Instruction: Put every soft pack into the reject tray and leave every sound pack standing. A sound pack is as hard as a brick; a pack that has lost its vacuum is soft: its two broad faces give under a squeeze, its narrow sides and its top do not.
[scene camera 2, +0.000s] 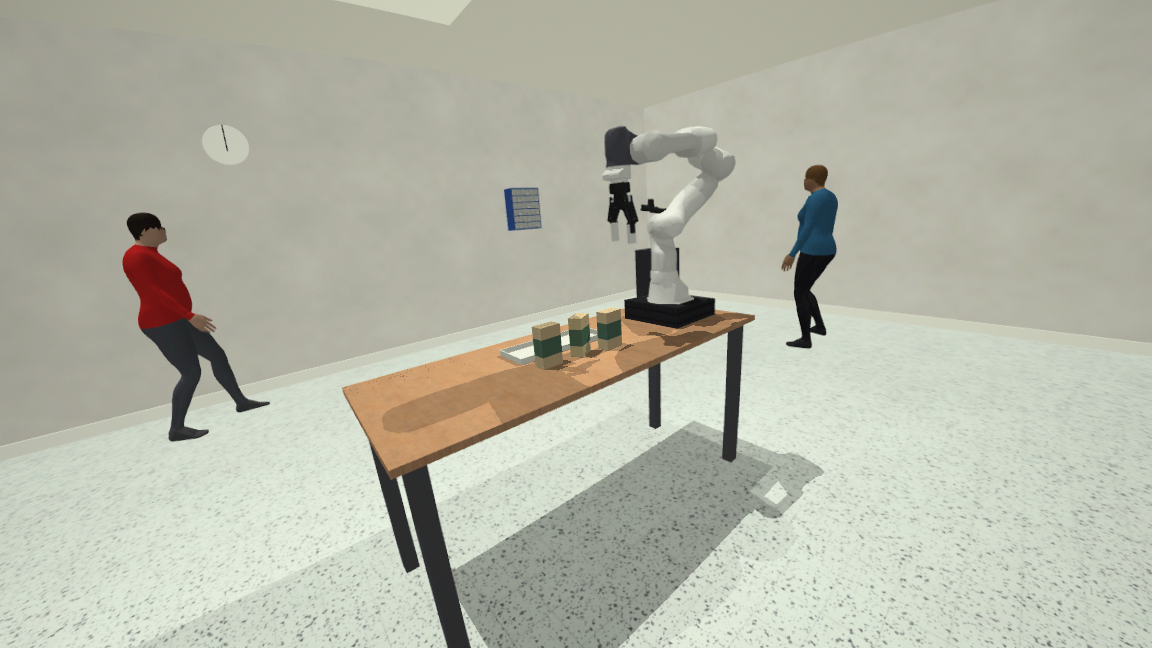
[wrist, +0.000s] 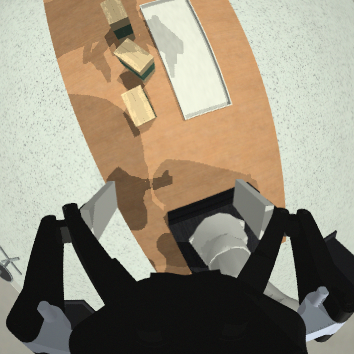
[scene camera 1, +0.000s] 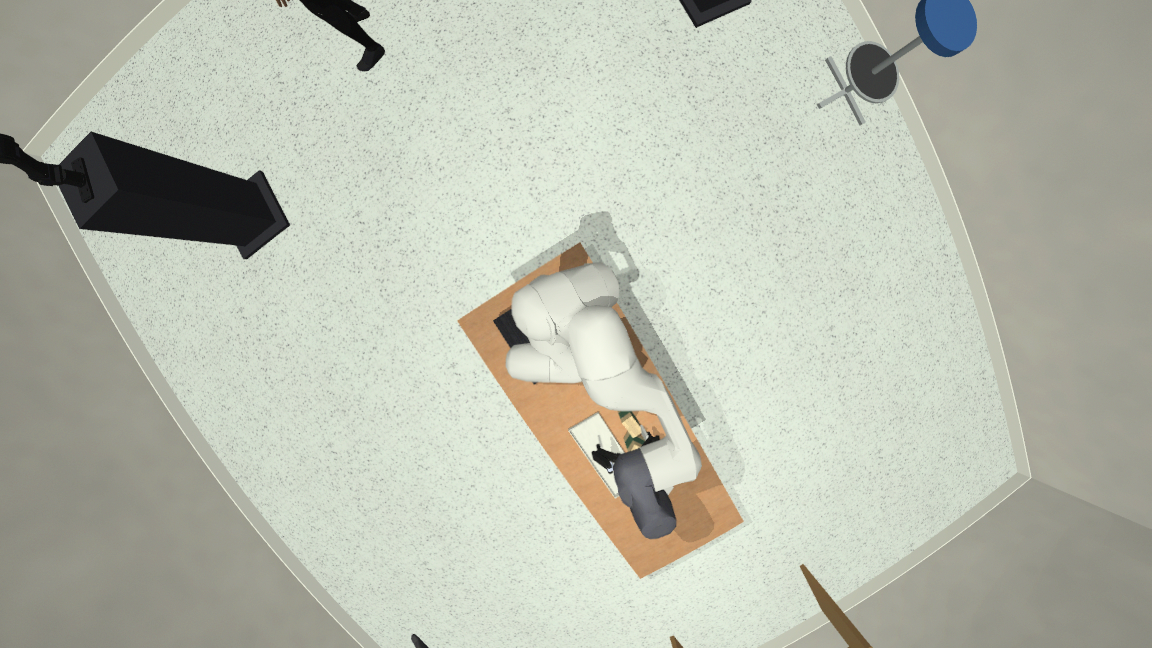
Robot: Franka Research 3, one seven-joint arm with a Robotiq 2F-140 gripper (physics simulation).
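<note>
Three tan packs with green bands stand upright in a row beside the white reject tray (scene camera 1: 586,427) (scene camera 2: 512,357) (wrist: 208,111). The pack nearest the robot base (scene camera 1: 630,425) (scene camera 2: 609,329) (wrist: 139,106), the middle pack (scene camera 2: 579,335) (wrist: 134,56), turned at an angle, and the far pack (scene camera 2: 546,344) (wrist: 116,14) stand apart. Part of the row is hidden under the arm in scene camera 1. No pack shows in the tray. Sound or soft cannot be told by sight. My gripper (scene camera 2: 622,232) (wrist: 175,193) is open and empty, pointing down, high above the table.
The wooden table (scene camera 1: 555,402) (scene camera 2: 459,386) (wrist: 210,145) carries the black robot base (scene camera 2: 644,311) (wrist: 182,225) at one end. A person in red (scene camera 2: 157,282) and a person in blue (scene camera 2: 817,225) stand on the floor away from the table.
</note>
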